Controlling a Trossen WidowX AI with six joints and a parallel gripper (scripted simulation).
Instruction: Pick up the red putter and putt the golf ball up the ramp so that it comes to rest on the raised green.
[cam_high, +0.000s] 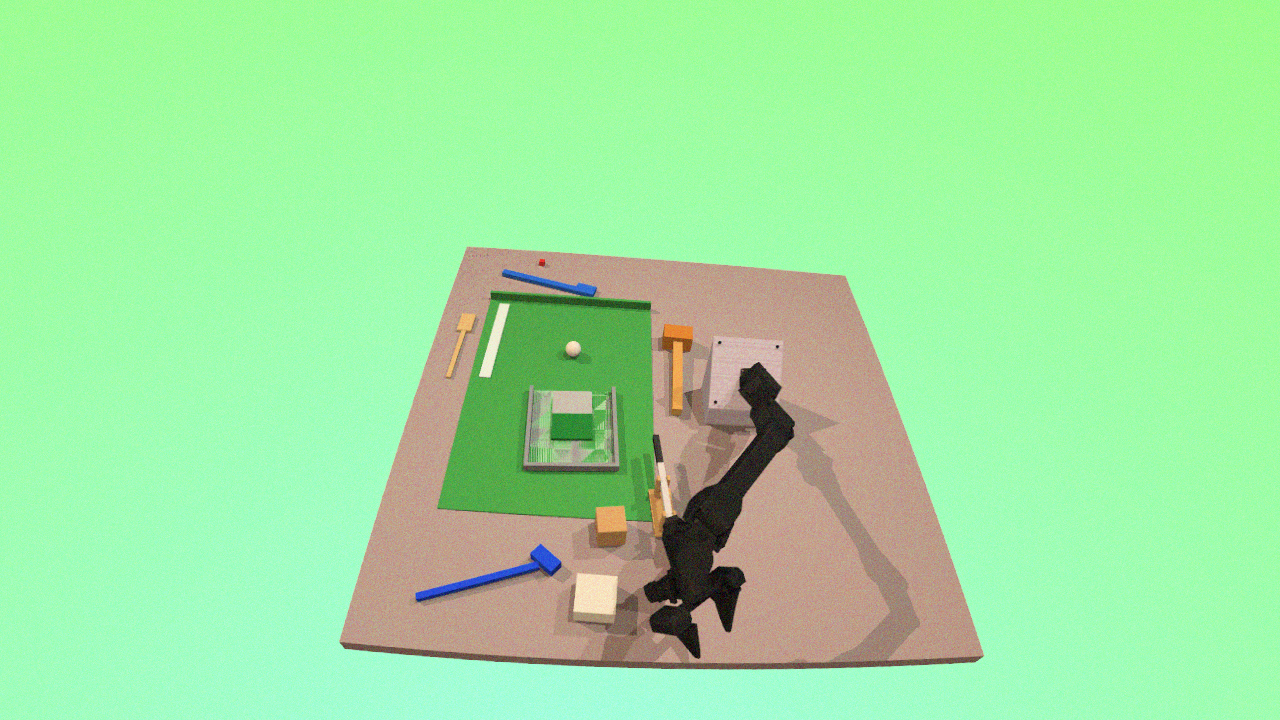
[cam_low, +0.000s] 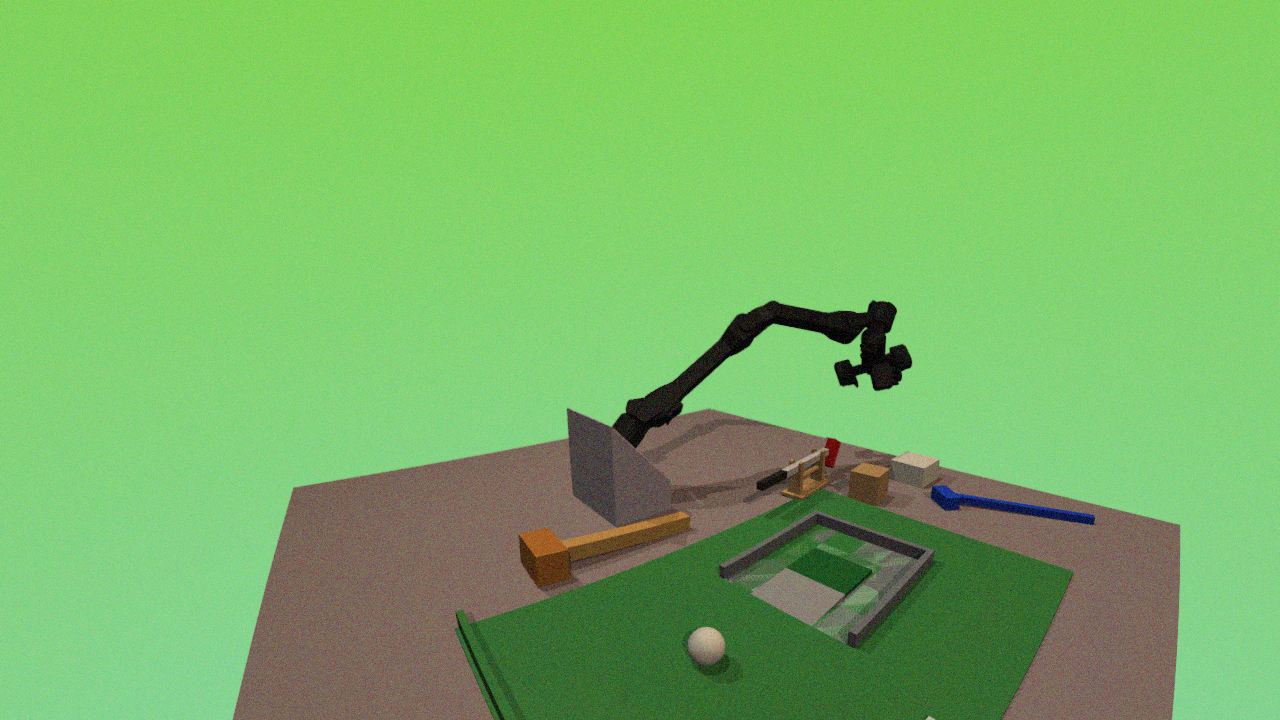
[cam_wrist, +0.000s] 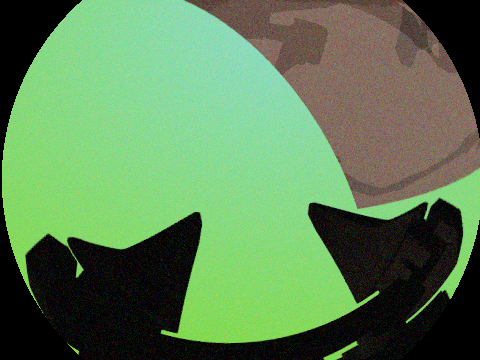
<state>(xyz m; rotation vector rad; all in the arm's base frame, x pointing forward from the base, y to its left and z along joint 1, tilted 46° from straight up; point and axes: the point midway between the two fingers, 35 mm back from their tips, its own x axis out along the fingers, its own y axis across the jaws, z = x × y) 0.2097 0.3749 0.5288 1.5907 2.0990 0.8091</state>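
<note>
The red putter lies 38 cm to the right of my gripper tip, 11 cm below it and 3 cm ahead of it. Round my gripper tip: white golf ball (86 cm to the right, 24 cm ahead, 15 cm below); white strip (91 cm to the right, 46 cm ahead, 17 cm below); blue putter (40 cm ahead, 20 cm to the right, 16 cm below).
</note>
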